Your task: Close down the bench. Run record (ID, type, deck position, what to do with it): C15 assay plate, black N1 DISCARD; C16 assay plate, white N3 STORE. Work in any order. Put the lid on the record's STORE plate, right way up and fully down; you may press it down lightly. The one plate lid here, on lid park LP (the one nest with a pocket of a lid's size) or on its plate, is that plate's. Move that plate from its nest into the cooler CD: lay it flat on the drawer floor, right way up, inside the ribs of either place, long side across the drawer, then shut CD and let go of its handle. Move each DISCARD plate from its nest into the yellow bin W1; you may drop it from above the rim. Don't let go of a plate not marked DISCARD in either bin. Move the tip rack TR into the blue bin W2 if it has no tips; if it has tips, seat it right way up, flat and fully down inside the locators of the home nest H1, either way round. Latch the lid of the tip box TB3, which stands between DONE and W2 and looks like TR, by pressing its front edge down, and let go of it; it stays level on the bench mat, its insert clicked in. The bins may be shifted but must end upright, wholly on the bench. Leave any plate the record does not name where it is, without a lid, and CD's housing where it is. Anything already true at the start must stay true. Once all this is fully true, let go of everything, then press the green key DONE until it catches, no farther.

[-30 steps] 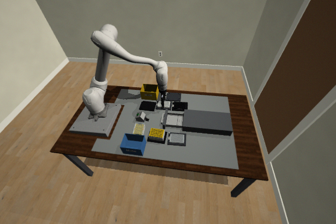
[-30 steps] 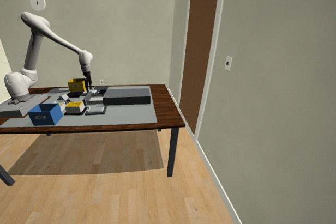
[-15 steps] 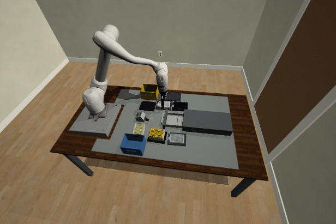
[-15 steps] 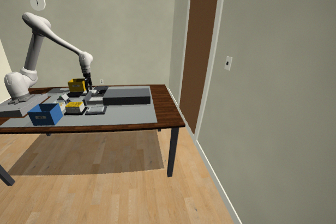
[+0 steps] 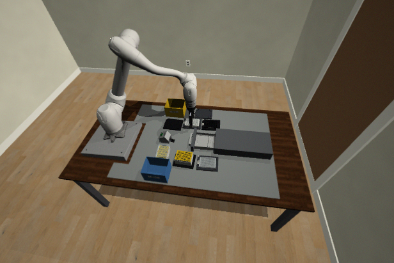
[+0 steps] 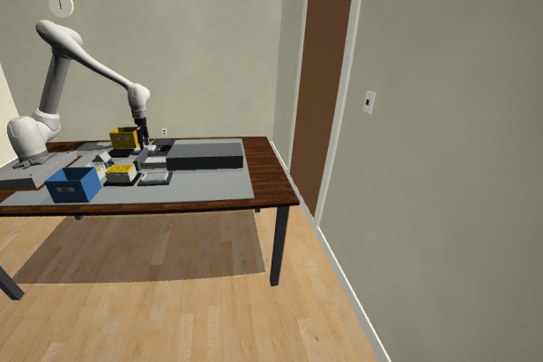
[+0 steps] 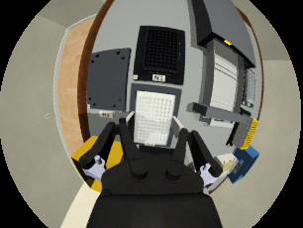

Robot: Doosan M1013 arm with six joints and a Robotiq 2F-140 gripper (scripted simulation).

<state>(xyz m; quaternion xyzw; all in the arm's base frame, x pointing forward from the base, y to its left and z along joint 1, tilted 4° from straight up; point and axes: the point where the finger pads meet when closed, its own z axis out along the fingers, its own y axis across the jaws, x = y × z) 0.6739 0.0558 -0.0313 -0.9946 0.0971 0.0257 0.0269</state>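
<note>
The plate lid is 1 cm below my hand. From my hand the other things lie so: grey nest: 3 cm below; white plate: 2 cm below; black plate: 17 cm ahead, 3 cm to the right, 2 cm below.
</note>
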